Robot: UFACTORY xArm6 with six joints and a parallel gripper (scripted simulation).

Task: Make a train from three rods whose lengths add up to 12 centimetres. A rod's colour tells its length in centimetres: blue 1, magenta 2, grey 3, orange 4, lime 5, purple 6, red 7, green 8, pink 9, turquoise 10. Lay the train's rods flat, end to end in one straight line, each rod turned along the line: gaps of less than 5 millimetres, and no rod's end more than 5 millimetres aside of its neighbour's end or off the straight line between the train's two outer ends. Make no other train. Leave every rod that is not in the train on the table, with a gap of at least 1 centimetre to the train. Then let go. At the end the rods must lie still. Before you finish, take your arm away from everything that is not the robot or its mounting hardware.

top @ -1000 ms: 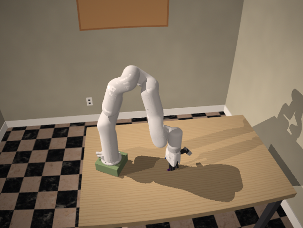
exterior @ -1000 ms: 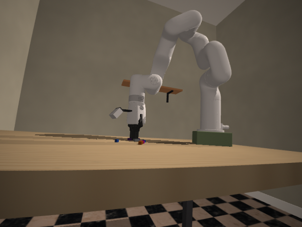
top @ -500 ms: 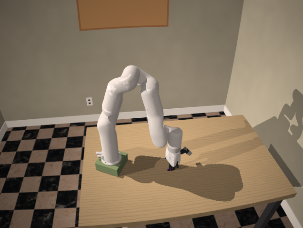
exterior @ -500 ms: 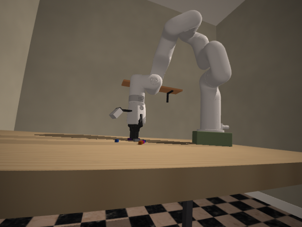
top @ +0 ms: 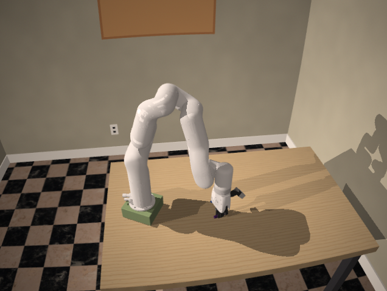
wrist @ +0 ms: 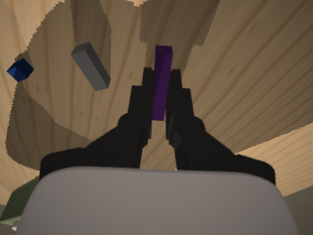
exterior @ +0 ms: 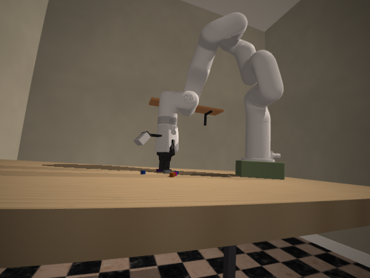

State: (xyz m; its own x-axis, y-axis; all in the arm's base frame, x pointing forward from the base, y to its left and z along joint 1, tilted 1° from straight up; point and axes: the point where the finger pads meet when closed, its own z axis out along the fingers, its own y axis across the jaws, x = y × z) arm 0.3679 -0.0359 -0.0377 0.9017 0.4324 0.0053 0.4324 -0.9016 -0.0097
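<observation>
My gripper is now 50 mm to the right of the grey rod, 20 mm above it and 10 mm past it. The rest, counted from my hand: orange rod: 170 mm to the left, 20 mm below, 10 mm behind; magenta rod: 140 mm to the left, 20 mm below, 20 mm behind; purple rod: 20 mm below.
</observation>
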